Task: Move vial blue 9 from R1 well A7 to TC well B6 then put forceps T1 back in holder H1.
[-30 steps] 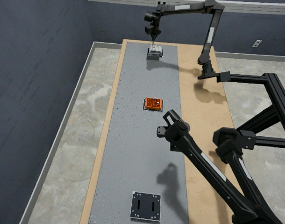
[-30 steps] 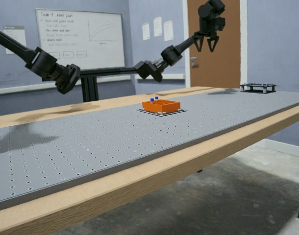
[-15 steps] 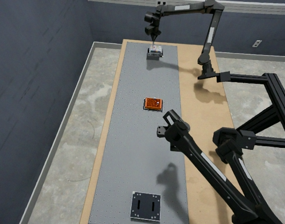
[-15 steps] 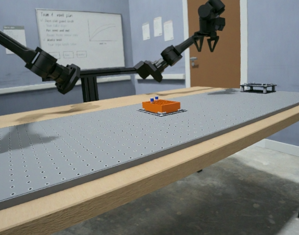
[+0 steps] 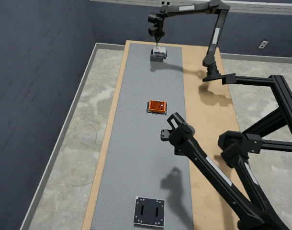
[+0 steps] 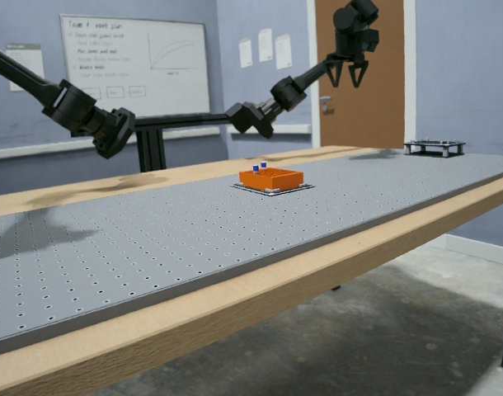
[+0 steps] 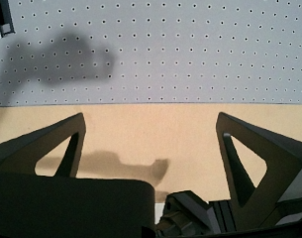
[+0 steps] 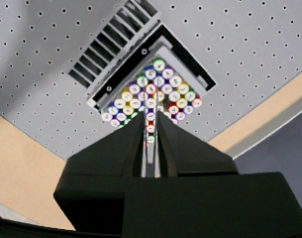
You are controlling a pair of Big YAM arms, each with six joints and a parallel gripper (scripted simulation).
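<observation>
The grey holder H1 lies 15 cm below my right hand, 6 cm to the left of it and 1 cm behind it. From my right hand the other things lie so: orange tube carrier: 62 cm to the left, 14 cm below.
</observation>
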